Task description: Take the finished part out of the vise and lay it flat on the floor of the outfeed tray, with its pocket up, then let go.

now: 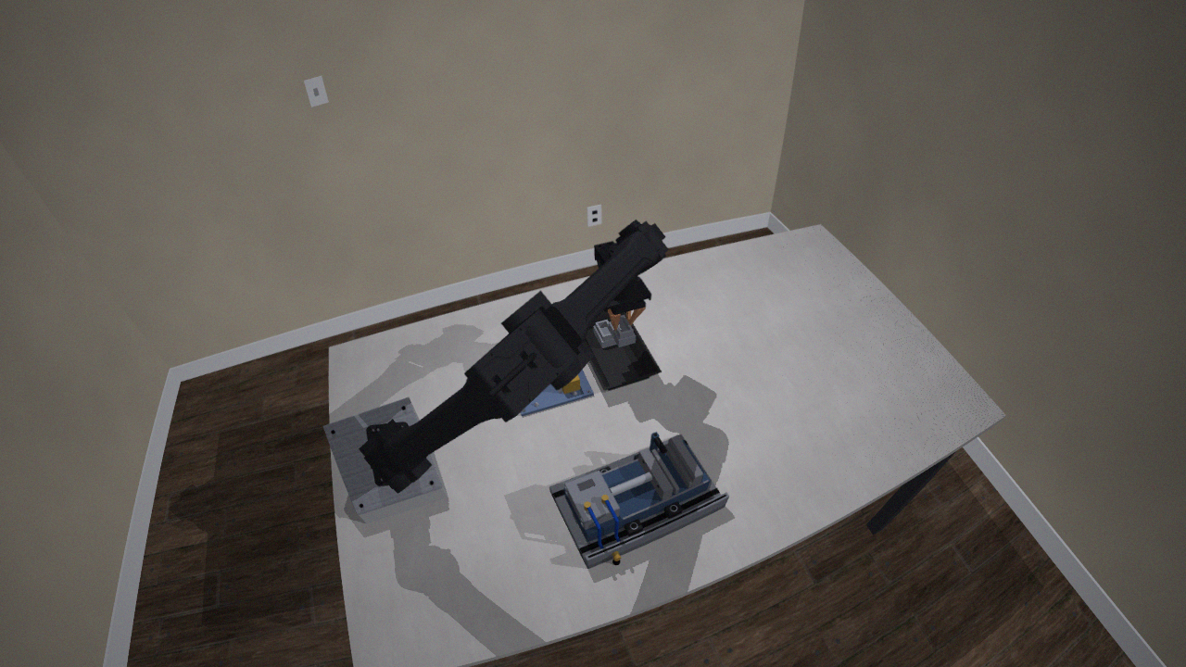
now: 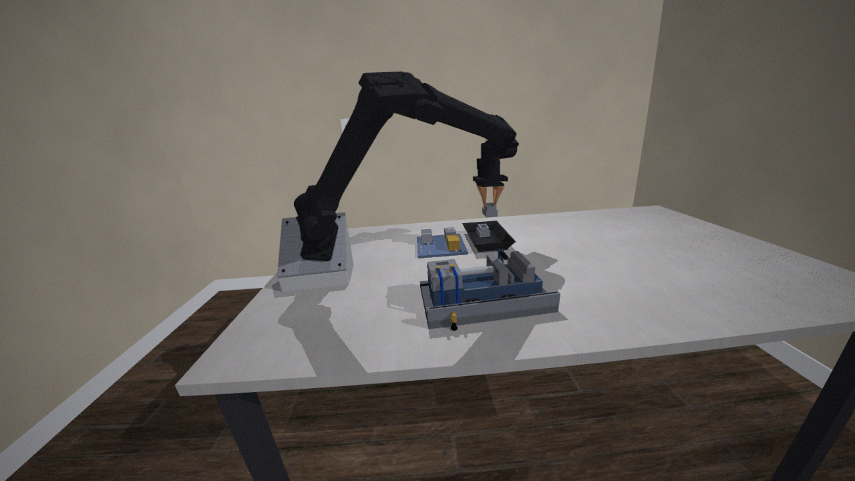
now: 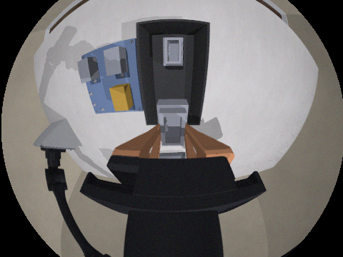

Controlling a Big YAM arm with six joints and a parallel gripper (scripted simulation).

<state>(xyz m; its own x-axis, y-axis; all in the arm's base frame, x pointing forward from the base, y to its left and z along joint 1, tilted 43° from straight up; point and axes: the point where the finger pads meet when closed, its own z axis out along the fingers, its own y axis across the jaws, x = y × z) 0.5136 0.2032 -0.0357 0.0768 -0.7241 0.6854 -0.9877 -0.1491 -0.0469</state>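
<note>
Right now my hand is 13 cm past the yellow block and 13 cm above it. Also, from my hand: blue fixture plate: 17 cm behind, 4 cm to the left, 15 cm below.
</note>
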